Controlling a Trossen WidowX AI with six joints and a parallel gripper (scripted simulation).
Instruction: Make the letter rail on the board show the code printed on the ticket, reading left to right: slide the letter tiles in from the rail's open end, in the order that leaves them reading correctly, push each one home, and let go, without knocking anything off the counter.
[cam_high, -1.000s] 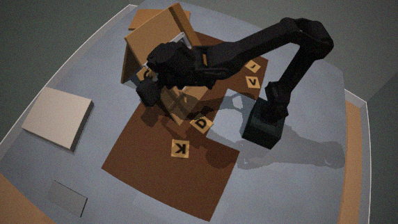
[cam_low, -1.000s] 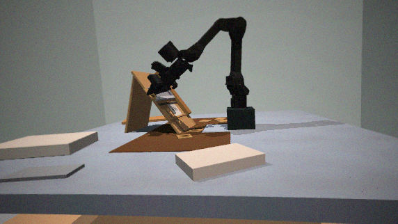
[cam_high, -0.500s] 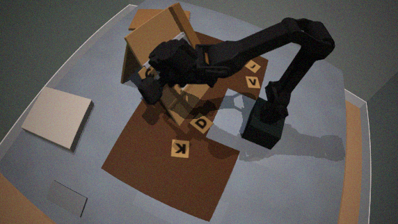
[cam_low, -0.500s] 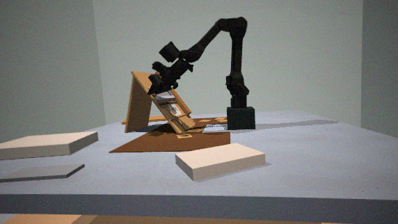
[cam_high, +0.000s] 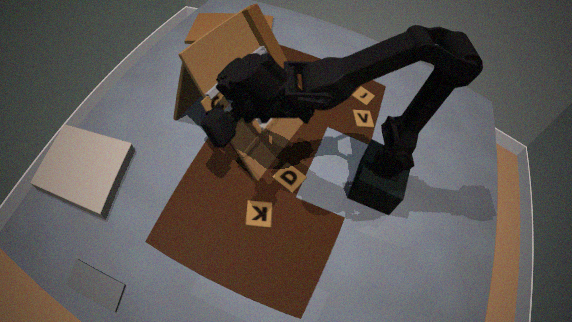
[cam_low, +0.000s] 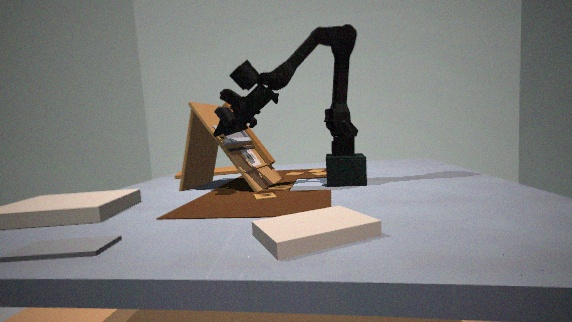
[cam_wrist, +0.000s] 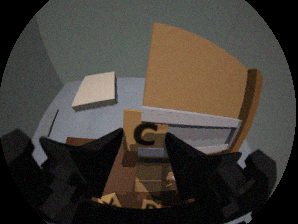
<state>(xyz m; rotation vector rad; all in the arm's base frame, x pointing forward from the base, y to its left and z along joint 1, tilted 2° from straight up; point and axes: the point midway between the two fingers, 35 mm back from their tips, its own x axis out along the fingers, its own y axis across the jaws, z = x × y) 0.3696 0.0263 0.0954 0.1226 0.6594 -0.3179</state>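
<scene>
Now: gripper tip 90 mm to the left of the white ticket, 90 mm past it and 80 mm above it. From my gripper tip the other things lie so: thin grey plate: 430 mm to the left, 190 mm ahead, 180 mm below; then brown mat: 190 mm behind, 180 mm below, 60 mm to the right; then beige block: 370 mm ahead, 160 mm to the left, 160 mm below.
</scene>
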